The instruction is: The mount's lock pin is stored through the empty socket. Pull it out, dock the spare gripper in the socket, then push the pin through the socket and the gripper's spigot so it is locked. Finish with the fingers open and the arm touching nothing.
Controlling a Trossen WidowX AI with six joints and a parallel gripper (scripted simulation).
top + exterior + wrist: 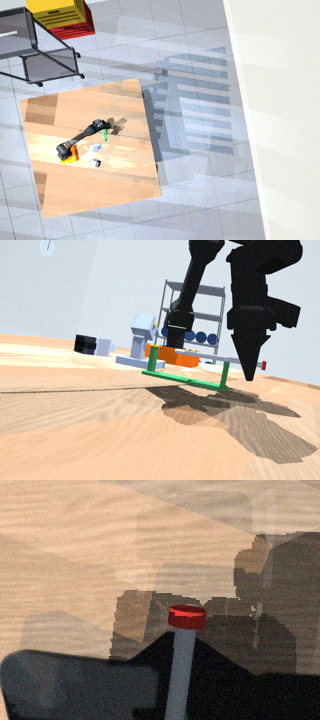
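Now: gripper tip 10 cm to the left of the green cradle. Also, from my gripper tip: spare gripper (16 cm behind, 38 cm to the right); then mount (11 cm behind, 22 cm to the right, 3 cm above).
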